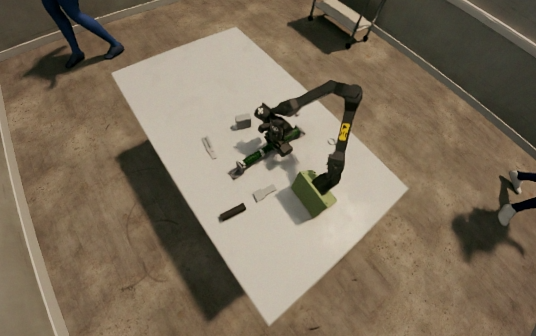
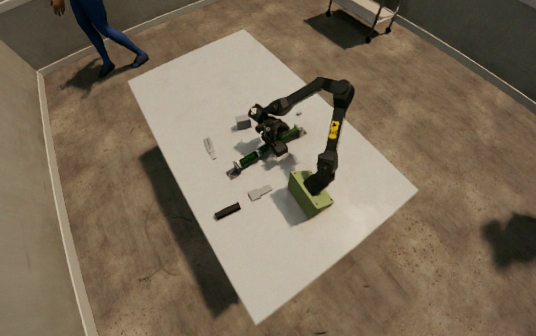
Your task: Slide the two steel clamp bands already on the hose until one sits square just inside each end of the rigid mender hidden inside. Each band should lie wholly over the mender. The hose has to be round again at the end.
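Note:
The green ribbed hose lies diagonally across the middle of the table, between two small metal end supports. One light steel band shows around the hose, left of the gripper. My gripper reaches down over the hose right of that band. It is shut on something at the hose, apparently the other clamp band. Its body hides the fingertips, that band and the hose beneath. The mender inside is hidden, and the hose's roundness under the gripper cannot be told.
A grey block stands behind-left of the gripper. A slim grey tool, a flat grey piece and a black bar lie nearby. The arm stands on a green base.

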